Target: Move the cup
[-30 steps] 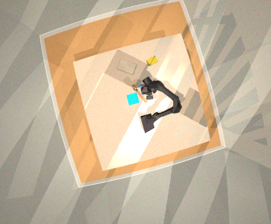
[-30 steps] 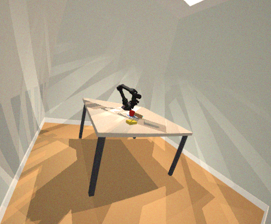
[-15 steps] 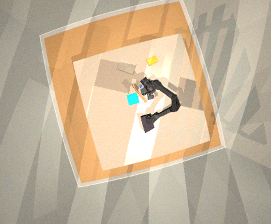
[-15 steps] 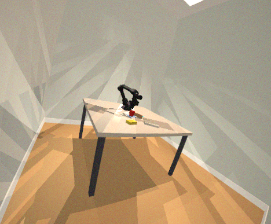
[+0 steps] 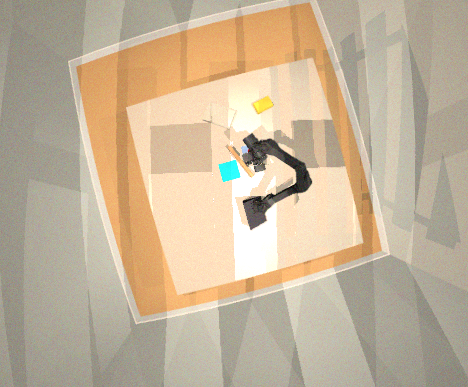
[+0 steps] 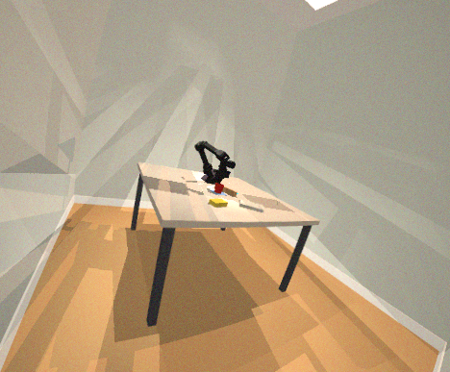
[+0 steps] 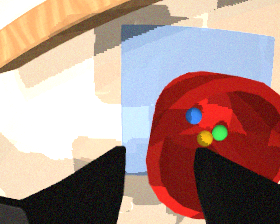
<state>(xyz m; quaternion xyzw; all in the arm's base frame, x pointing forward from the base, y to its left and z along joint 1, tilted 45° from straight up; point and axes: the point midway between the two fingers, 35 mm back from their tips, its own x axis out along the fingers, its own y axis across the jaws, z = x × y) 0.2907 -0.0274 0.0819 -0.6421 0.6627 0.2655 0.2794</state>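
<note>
Now: the red cup 3 cm ahead of my gripper tip and 3 cm below it. Round my gripper tip: blue marble: 3 cm ahead, 6 cm below; then green marble: 5 cm ahead, 1 cm to the right, 6 cm below; then yellow marble: 4 cm ahead, 2 cm to the right, 6 cm below.
</note>
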